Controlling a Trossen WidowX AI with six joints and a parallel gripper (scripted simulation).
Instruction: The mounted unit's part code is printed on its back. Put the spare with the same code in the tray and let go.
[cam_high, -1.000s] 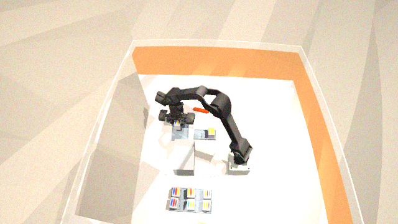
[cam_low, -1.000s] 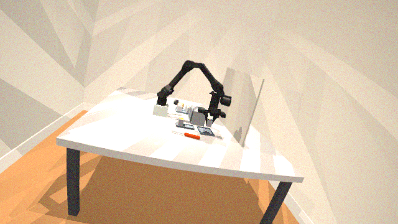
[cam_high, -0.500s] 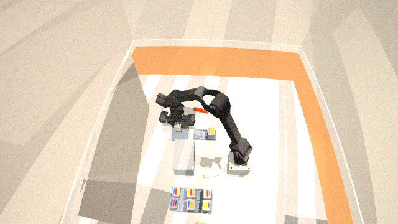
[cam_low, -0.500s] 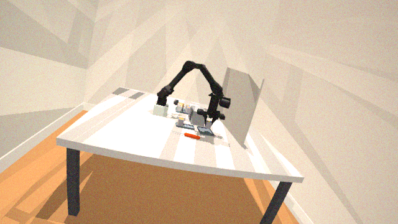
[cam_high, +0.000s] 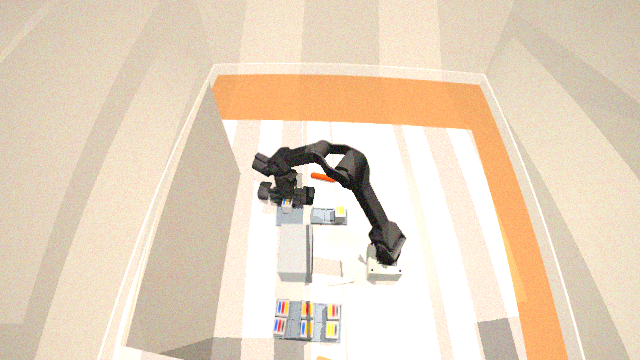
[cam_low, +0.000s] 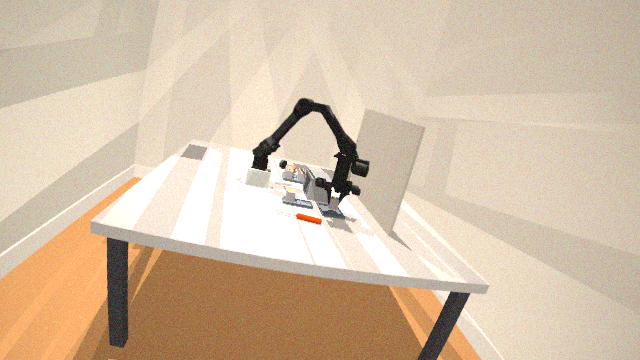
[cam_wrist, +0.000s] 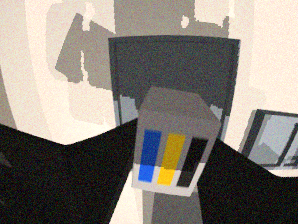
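The pale-blue tray is 3 cm below my gripper tip. Round my gripper tip: mounted unit 7 cm behind, 19 cm to the left, 2 cm above; then grey spare 2 cm above.
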